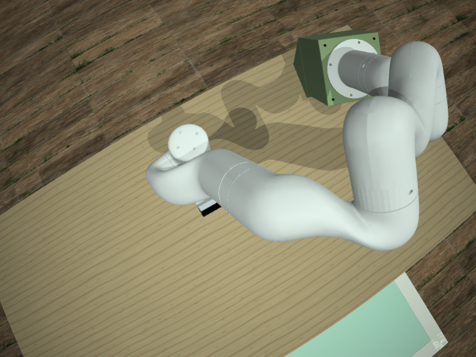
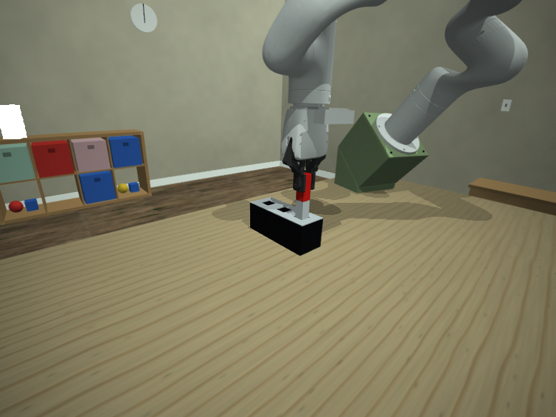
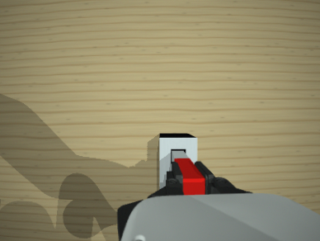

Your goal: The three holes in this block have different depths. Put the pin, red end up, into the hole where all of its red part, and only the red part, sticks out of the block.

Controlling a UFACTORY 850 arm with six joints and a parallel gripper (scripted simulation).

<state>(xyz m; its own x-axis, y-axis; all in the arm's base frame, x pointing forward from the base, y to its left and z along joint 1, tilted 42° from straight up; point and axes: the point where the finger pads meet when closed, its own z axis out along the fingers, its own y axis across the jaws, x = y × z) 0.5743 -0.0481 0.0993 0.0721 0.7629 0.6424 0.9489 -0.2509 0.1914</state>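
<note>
Now: hand 1 cm above the pin. Round my hand: block: 12 cm below, 6 cm to the right.
</note>
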